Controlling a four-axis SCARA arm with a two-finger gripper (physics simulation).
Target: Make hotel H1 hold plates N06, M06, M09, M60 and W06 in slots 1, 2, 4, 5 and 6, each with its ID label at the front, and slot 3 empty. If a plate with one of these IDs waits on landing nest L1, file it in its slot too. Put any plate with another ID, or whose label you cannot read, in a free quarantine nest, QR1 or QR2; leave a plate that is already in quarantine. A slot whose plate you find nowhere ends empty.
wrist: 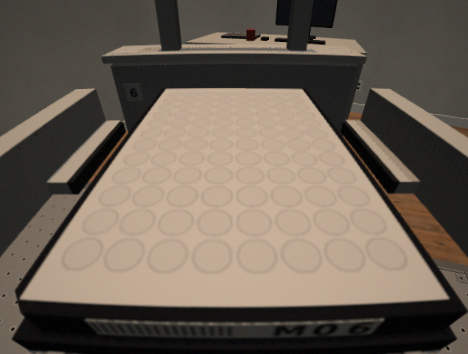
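Note:
Plate M06 (235, 289) has a cream top with rows of round wells and black sides. It lies flat in the top level of hotel H1 (235, 75), beside the number 6 on the dark back panel, and its ID label (320, 328) faces the front. My gripper (233, 108) is open around the plate, one finger on the left and one on the right, with a narrow gap showing between each finger and the plate's side. The lower slots and their plates are hidden beneath M06. L1, QR1 and QR2 do not show.
The hotel's pale top board (235, 51) and two grey uprights (169, 25) (300, 25) stand behind the plate. A desk with a dark monitor (306, 12) and a small red object (250, 34) is farther back. Perforated deck (30, 255) shows at the lower left, wood floor (425, 220) at the right.

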